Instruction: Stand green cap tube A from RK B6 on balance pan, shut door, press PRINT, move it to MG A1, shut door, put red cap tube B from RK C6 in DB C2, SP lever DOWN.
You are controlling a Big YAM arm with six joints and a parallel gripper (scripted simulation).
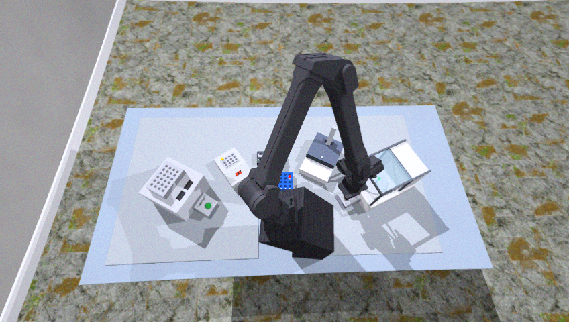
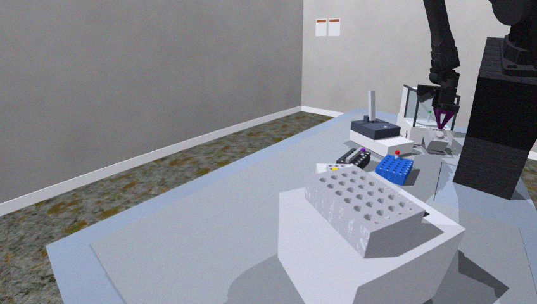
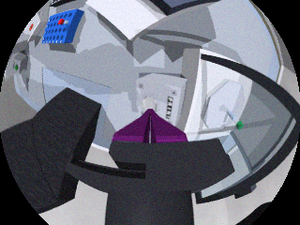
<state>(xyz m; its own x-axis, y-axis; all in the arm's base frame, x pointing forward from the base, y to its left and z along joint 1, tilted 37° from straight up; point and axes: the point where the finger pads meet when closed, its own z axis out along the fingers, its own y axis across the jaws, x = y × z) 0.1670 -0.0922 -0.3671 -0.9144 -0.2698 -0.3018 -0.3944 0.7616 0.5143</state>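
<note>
Right now the white print key is 3 cm below my hand. From my hand the other things lie so: balance door 5 cm ahead, 11 cm to the right, 11 cm above; SP lever 26 cm ahead, 5 cm to the left, 4 cm above; round pan 6 cm ahead, 13 cm to the right, 2 cm below.
</note>
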